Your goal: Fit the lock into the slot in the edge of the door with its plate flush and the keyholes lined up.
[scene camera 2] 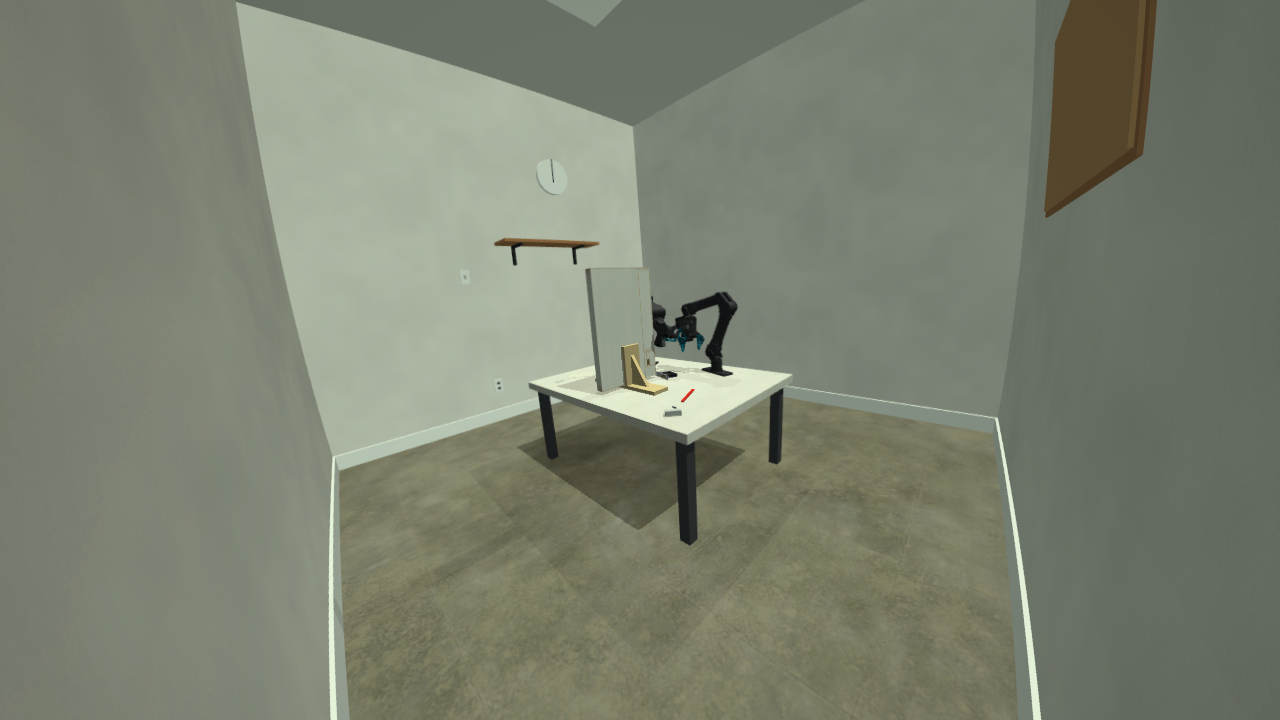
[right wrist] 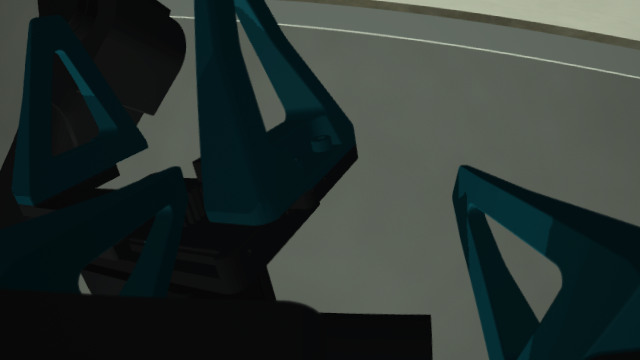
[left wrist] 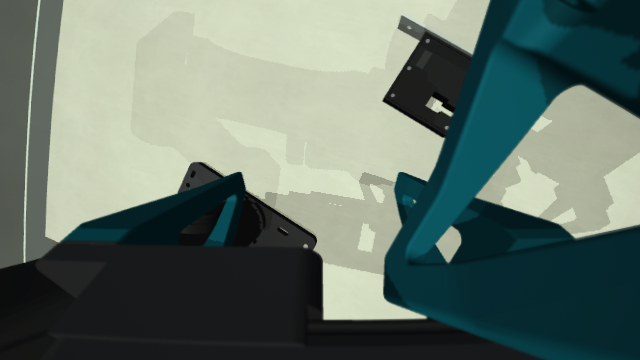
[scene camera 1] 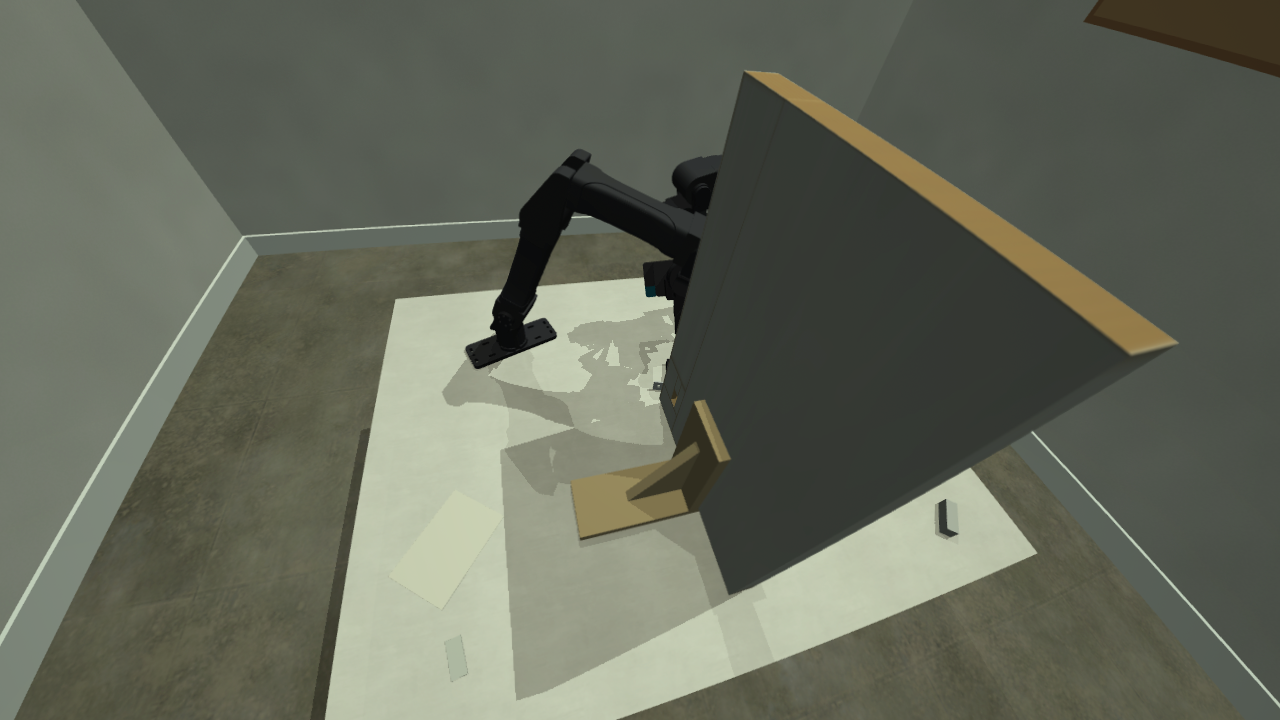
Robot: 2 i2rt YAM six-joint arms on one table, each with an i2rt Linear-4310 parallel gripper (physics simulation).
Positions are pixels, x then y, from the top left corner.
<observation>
my left gripper: open, holds nothing
my right gripper: open, holds nothing
a lock [left wrist: 437, 67]: on the table
a pale card [scene camera 1: 436, 563]: on the table
</observation>
